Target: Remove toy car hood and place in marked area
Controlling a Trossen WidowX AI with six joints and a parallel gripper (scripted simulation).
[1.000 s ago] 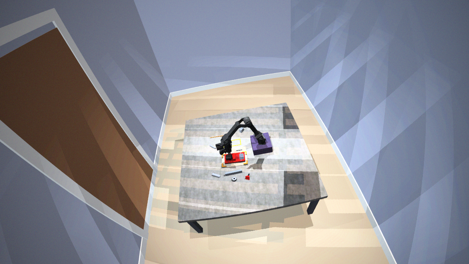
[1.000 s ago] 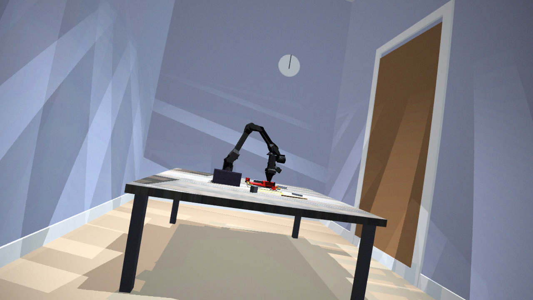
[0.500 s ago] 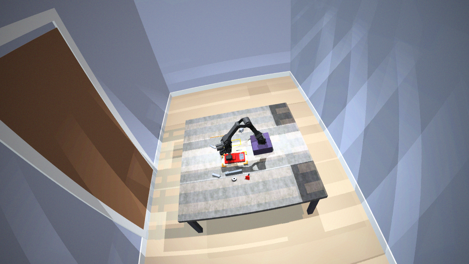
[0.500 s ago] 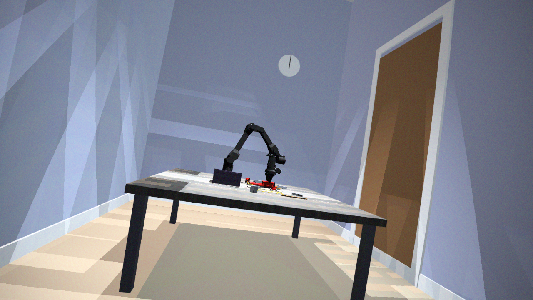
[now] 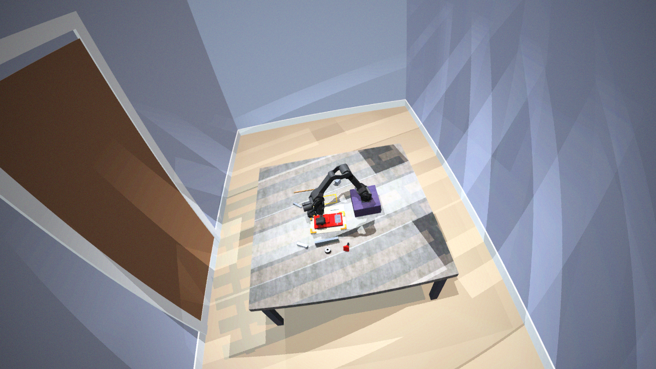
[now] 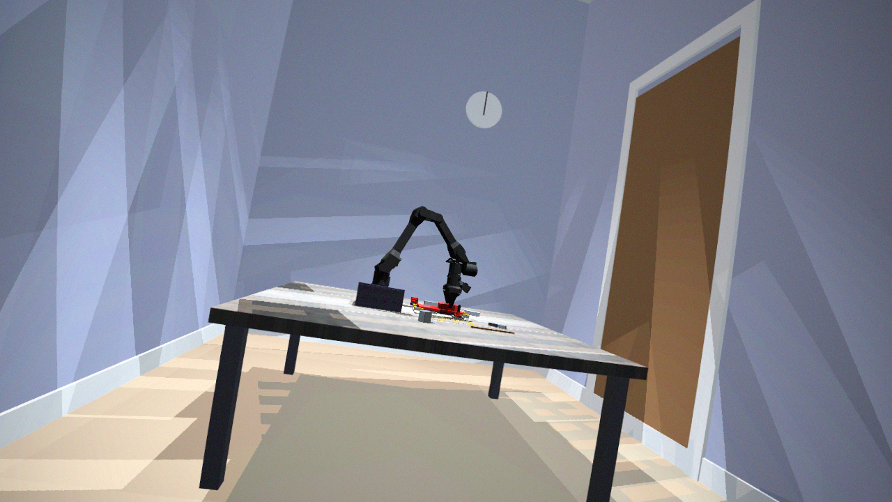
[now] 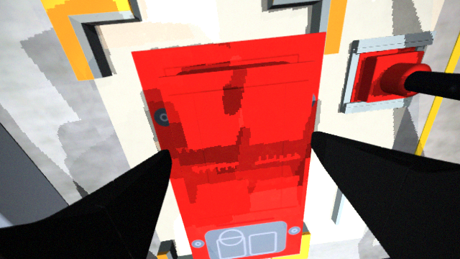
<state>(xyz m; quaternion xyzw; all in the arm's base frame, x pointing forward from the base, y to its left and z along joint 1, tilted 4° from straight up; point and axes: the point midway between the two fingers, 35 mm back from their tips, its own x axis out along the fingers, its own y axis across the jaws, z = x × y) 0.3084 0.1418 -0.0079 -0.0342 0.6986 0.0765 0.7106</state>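
The red hood lies right at my gripper tip.
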